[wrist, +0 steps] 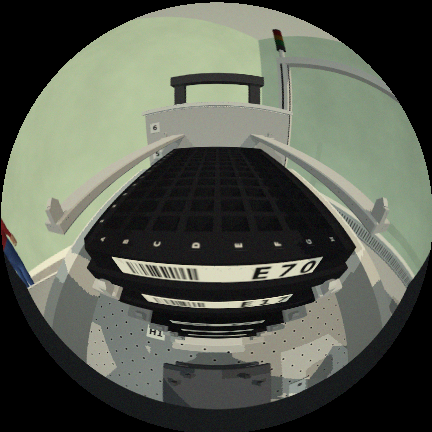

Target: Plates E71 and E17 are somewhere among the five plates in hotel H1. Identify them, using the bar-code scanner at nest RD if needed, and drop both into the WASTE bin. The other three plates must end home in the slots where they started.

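Places are measured from the arm's base along level axes (x up, y ahead, z left), in millimetres.
Pixels of known places: gripper, fingertip midpoint: point(216, 176).
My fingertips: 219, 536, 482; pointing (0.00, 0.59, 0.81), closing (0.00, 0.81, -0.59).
Behind a point stands the place of what it marks, as x, y, z.
Plate E70 point(215, 267) is a black plate with a bar-code label, level and large at the centre, in slot 5 of hotel H1 point(217, 122) @(259, 560, 513). My gripper point(216, 176) @(219, 536, 482) is shut on plate E70, with the fingers along its left and right sides; the pads are hidden by the plate. Whether the plate is lifted off its supports is not clear. Plate E17 point(217, 301) @(214, 485, 412) sits directly below it. The other plates point(217, 329) @(167, 484, 410) are stacked lower, with labels too thin to read. The scanner nest label RD and the WASTE bin do not show.
The empty top rails point(107, 175) point(332, 175) of the hotel run above plate E70 on both sides. A dark handle point(217, 79) @(308, 566, 520) tops the hotel. A dark grey pad point(217, 385) @(73, 445, 356) lies in front on the perforated table point(125, 350) @(13, 334, 459). A person point(15, 255) stands at the far left.
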